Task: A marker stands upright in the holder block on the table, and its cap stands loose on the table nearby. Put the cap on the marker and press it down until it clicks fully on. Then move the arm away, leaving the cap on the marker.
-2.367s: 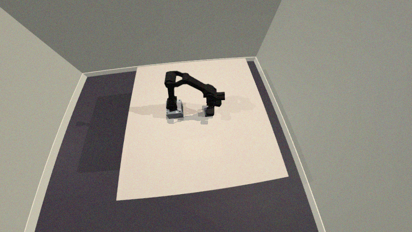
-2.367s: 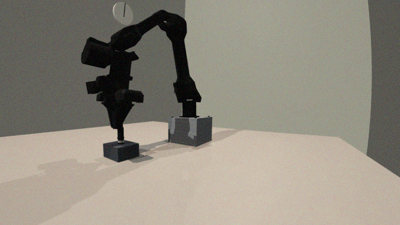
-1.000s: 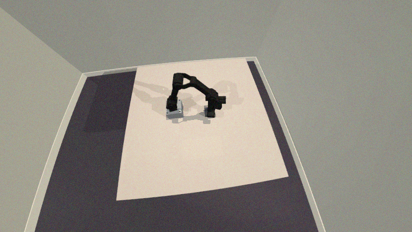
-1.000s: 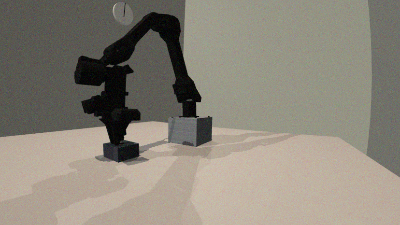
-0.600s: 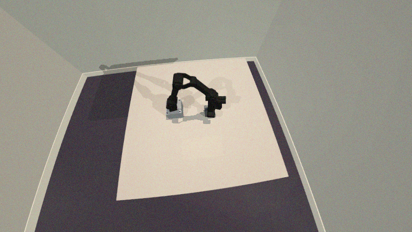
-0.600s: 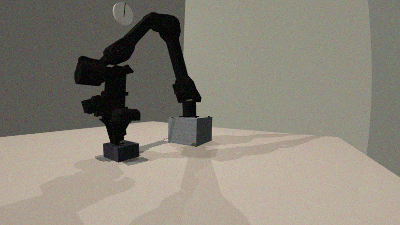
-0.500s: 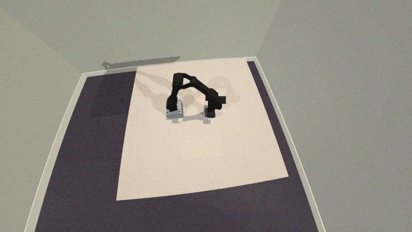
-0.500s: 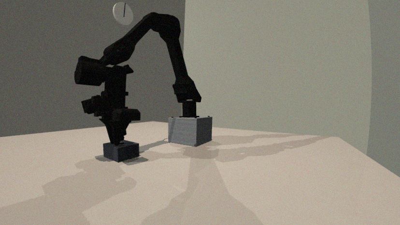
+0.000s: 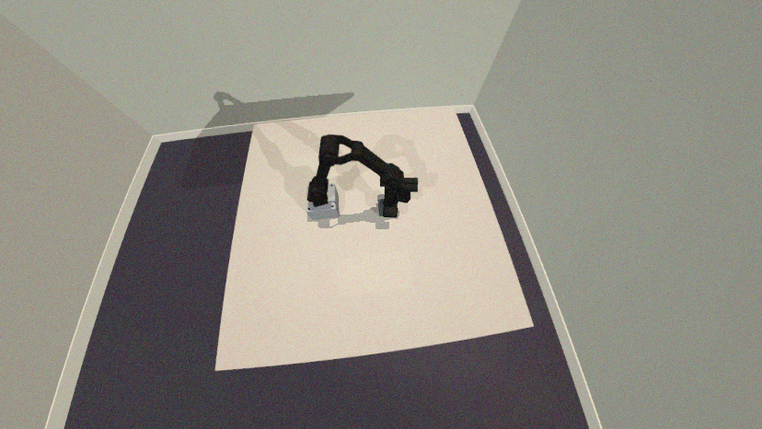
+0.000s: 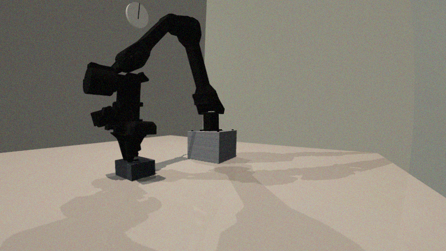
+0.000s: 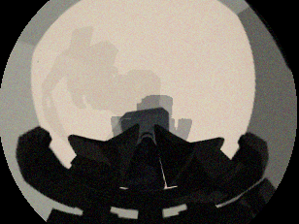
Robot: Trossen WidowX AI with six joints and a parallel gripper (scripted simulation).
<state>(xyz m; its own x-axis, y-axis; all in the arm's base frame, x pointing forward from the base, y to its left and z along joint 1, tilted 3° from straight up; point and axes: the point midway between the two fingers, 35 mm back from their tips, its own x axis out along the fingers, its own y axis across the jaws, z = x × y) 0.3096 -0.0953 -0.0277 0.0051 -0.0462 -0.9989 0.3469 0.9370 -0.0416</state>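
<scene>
The black cap is 50 mm above my gripper tip, 20 mm behind it and 10 mm to the left of it. The rest, counted from my gripper tip: dark holder block 20 mm below, 20 mm behind, 10 mm to the left.
</scene>
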